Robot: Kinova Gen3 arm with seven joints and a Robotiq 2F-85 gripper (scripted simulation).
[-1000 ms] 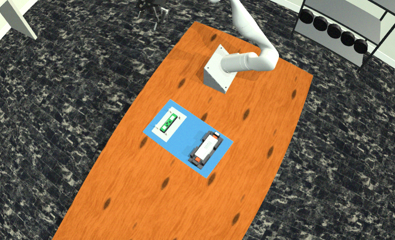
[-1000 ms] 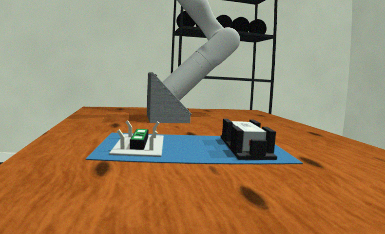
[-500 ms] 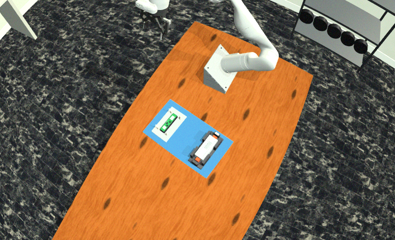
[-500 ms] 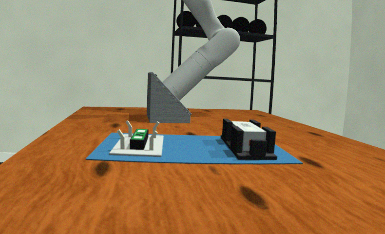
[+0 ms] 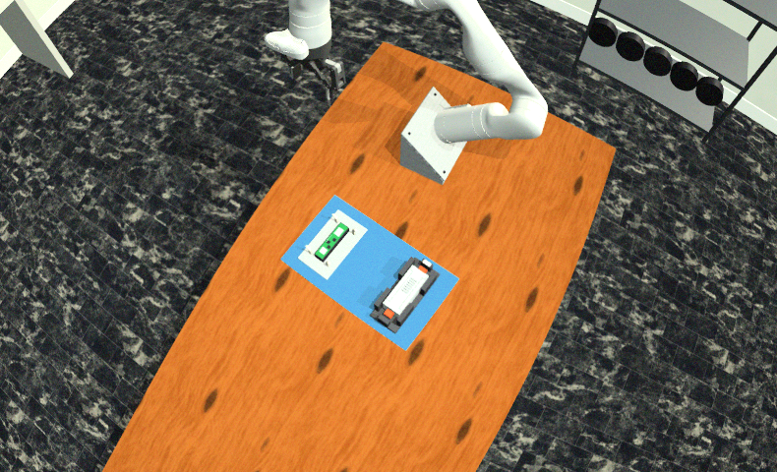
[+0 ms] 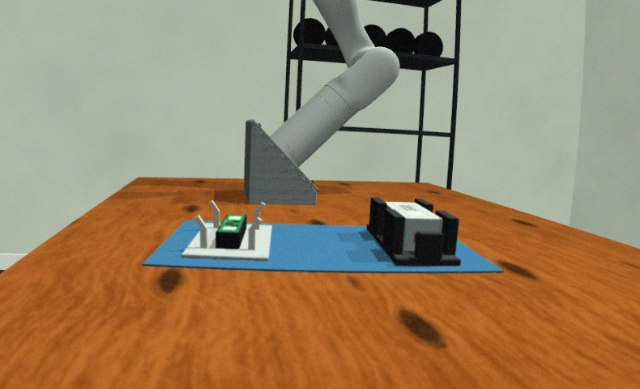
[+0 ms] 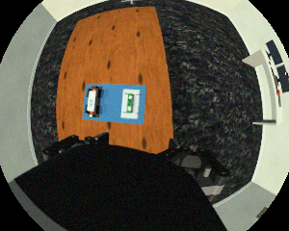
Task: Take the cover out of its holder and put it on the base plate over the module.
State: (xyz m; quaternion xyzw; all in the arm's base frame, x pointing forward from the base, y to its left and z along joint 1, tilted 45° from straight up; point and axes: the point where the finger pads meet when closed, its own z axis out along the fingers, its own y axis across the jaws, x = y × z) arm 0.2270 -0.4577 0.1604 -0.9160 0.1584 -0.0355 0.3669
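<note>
The cover lies 470 mm below my hand, 270 mm to the left of it and 180 mm ahead of it.
</note>
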